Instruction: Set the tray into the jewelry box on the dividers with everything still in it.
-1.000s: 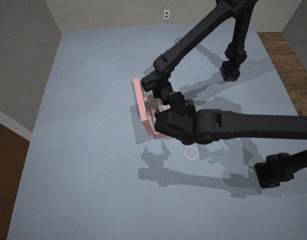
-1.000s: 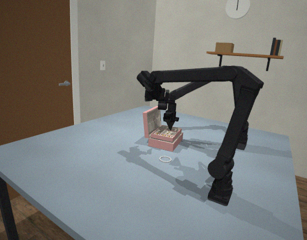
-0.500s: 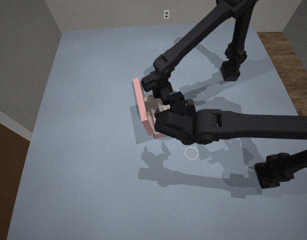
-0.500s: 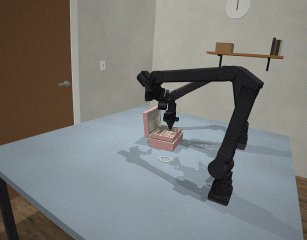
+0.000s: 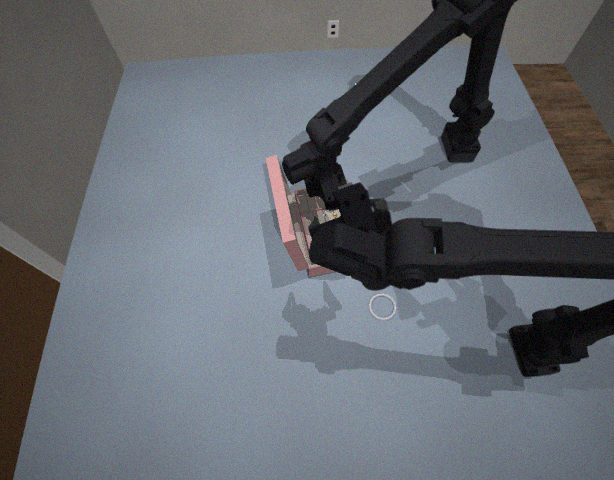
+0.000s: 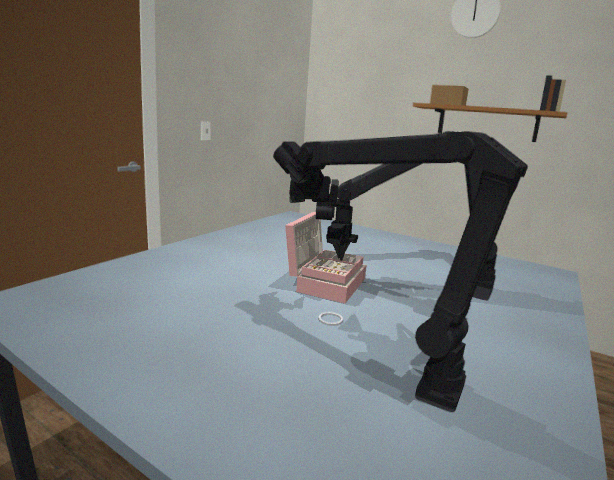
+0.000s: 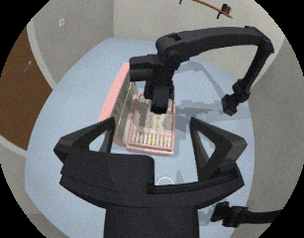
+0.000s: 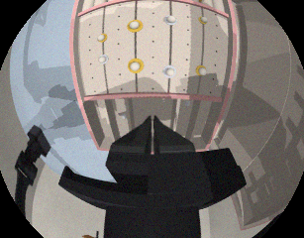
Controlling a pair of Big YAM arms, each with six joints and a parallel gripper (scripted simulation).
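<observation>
The pink tray is 1 cm behind my right hand and 7 cm to the left of it. Round my right hand: pink jewelry box (1 cm ahead, 7 cm to the left, 4 cm above).
</observation>
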